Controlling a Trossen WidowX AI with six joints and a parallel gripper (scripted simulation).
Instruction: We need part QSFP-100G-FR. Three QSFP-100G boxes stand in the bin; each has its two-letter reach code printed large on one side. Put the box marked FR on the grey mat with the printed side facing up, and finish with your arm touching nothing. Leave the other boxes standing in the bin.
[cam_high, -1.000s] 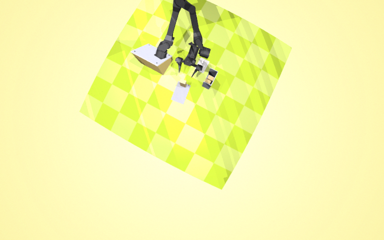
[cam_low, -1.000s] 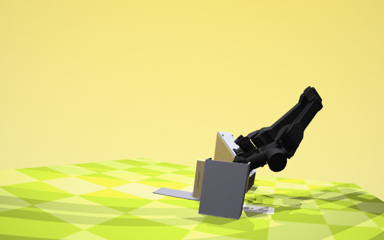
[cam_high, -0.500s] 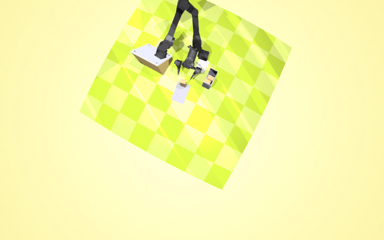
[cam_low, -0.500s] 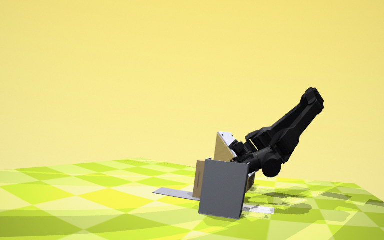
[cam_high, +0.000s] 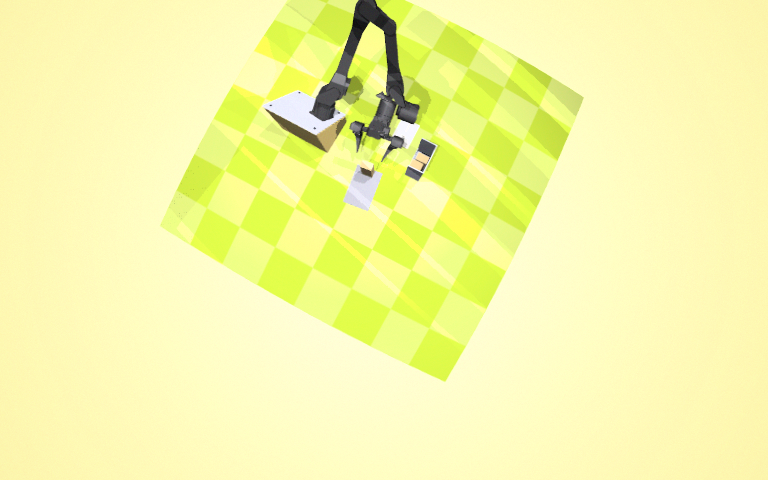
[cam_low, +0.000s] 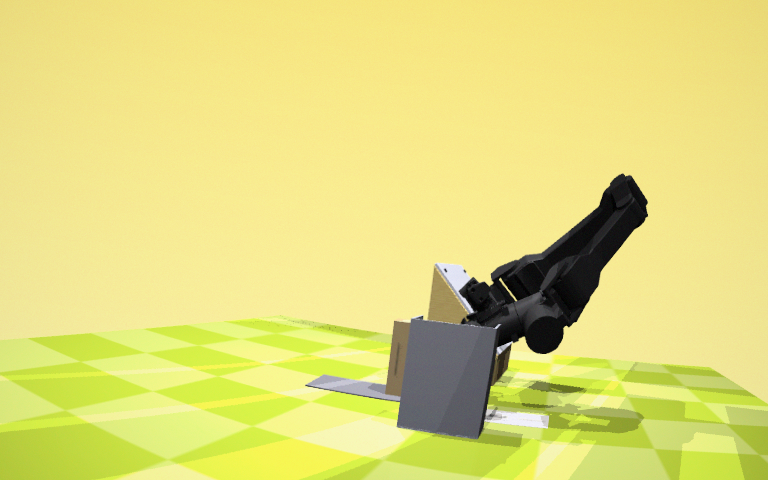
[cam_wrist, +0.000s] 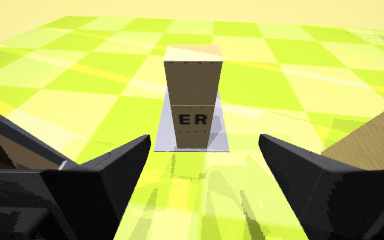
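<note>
Now: the grey mat 30 mm ahead of my gripper tip, 90 mm to the right of it and 70 mm below it. Round my gripper tip: thin white slab (40 mm ahead, 170 mm to the left, 70 mm below).
</note>
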